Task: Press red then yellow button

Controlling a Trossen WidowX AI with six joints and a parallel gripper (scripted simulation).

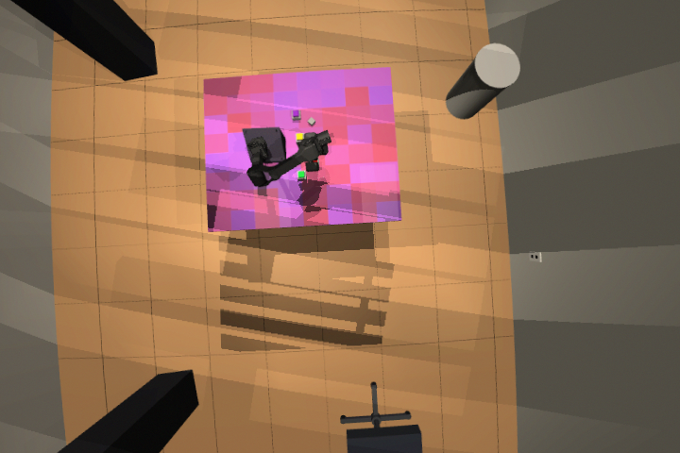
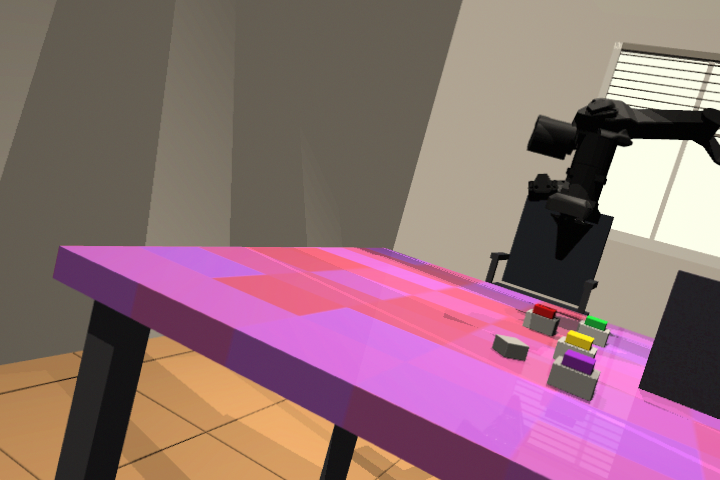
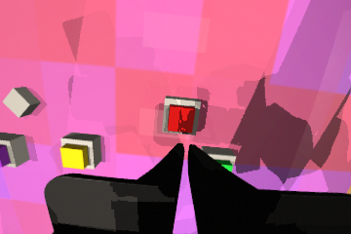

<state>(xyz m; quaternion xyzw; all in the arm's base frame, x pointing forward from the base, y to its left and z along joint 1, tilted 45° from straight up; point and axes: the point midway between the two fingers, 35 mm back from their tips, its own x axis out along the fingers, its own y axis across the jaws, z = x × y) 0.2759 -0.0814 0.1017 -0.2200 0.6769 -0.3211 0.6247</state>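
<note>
Right now my gripper tip is 160 mm to the right of the yellow button, 90 mm above it and 60 mm past it. The rest, counted from my gripper tip: red button: 90 mm below; green button: 90 mm below, 90 mm behind, 60 mm to the right; pale grey block: 240 mm to the left, 110 mm below, 20 mm ahead.
</note>
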